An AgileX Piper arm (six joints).
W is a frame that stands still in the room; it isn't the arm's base.
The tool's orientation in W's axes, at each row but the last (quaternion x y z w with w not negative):
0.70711, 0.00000, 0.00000, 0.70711
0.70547, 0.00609, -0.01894, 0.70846
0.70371, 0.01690, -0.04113, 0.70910
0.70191, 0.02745, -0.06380, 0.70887
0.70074, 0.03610, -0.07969, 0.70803
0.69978, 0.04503, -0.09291, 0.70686
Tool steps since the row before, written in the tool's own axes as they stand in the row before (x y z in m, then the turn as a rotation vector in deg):
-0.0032, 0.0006, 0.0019, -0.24, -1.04, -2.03
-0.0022, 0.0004, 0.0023, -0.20, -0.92, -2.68
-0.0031, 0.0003, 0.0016, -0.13, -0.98, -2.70
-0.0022, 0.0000, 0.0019, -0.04, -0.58, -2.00
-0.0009, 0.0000, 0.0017, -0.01, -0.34, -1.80
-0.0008, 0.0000, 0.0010, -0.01, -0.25, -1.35
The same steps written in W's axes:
-0.0032, -0.0019, 0.0006, -0.24, 2.03, -1.04
-0.0022, -0.0023, 0.0005, -0.18, 2.68, -0.92
-0.0031, -0.0015, 0.0006, -0.12, 2.70, -0.99
-0.0023, -0.0018, 0.0003, -0.01, 2.00, -0.60
-0.0010, -0.0016, 0.0002, 0.04, 1.80, -0.36
-0.0008, -0.0009, 0.0002, 0.03, 1.35, -0.27

